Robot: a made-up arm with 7 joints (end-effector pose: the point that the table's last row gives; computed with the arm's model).
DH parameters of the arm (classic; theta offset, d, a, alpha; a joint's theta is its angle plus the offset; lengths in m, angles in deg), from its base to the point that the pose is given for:
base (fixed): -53.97 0 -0.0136 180
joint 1: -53.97 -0.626 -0.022 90
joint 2: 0 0.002 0.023 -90
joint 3: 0 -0.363 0.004 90
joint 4: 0 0.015 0.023 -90
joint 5: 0 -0.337 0.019 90
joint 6: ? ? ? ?
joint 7: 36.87 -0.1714 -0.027 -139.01
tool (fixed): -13.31 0.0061 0 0
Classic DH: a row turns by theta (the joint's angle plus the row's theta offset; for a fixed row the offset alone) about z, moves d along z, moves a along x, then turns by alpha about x.
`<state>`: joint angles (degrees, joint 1 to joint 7).
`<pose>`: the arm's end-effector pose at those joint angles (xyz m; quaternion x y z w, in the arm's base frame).
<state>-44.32 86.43 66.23 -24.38 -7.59 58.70 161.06</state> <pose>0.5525 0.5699 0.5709 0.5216 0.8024 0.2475 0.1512</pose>
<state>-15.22 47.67 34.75 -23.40 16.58 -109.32 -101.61</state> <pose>0.2622 0.2747 1.0952 -0.3863 -0.2789 0.4051 0.7803</pose>
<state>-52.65 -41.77 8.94 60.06 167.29 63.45 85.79</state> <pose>-0.0665 -0.2830 1.3239 0.2677 -0.0725 0.7873 0.5507</pose>
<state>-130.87 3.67 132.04 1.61 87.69 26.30 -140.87</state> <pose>0.0152 -0.0501 1.4771 0.5233 0.0794 0.0340 0.8478</pose>
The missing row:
joint 6: 0 0.043 0.011 -90
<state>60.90 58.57 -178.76 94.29 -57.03 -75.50 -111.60</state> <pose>0.1534 -0.0481 1.1544 -0.3084 -0.1905 -0.8358 0.4125</pose>
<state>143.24 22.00 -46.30 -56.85 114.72 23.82 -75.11</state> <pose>-0.2333 0.2710 1.3025 -0.2910 0.7191 0.6220 0.1069</pose>
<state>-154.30 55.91 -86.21 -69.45 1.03 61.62 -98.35</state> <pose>-0.3570 0.5280 1.0384 0.3020 -0.5726 -0.3439 0.6802</pose>
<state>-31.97 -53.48 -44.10 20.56 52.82 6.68 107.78</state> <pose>-0.5598 -0.0962 1.2889 0.4480 -0.3329 -0.8054 0.1997</pose>
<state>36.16 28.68 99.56 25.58 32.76 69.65 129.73</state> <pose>-0.0545 -0.3790 1.1899 0.5289 -0.4834 0.0789 0.6931</pose>
